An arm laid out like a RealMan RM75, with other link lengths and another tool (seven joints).
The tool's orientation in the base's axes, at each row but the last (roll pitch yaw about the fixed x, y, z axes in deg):
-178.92, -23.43, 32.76
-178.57, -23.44, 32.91
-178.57, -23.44, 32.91
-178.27, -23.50, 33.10
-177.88, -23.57, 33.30
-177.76, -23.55, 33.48
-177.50, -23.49, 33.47
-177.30, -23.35, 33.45
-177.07, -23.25, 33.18
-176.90, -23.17, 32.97
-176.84, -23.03, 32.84
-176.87, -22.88, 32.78
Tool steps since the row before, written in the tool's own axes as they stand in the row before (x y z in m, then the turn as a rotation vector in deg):
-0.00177, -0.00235, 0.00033, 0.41, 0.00, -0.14
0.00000, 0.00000, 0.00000, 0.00, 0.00, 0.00
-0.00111, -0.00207, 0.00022, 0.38, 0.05, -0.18
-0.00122, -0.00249, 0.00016, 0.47, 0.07, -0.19
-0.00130, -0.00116, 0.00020, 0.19, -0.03, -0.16
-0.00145, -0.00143, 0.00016, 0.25, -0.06, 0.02
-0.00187, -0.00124, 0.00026, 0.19, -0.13, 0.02
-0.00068, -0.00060, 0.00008, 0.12, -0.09, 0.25
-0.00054, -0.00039, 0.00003, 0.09, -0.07, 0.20
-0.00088, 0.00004, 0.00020, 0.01, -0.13, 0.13
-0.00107, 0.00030, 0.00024, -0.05, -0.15, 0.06
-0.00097, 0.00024, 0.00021, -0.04, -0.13, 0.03
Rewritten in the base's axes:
-0.00255, 0.00116, -0.00097, 0.27, 0.17, 0.29
0.00000, 0.00000, 0.00000, 0.00, 0.00, 0.00
-0.00193, 0.00122, -0.00060, 0.26, 0.11, 0.32
-0.00227, 0.00150, -0.00056, 0.34, 0.13, 0.36
-0.00158, 0.00036, -0.00066, 0.08, 0.08, 0.22
-0.00187, 0.00049, -0.00067, 0.16, 0.18, 0.08
-0.00205, 0.00014, -0.00093, 0.08, 0.21, 0.06
-0.00084, 0.00017, -0.00032, 0.12, 0.20, -0.18
-0.00063, 0.00006, -0.00022, 0.09, 0.15, -0.14
-0.00060, -0.00042, -0.00053, -0.03, 0.15, -0.11
-0.00059, -0.00072, -0.00065, -0.10, 0.11, -0.07
-0.00056, -0.00063, -0.00058, -0.09, 0.10, -0.04

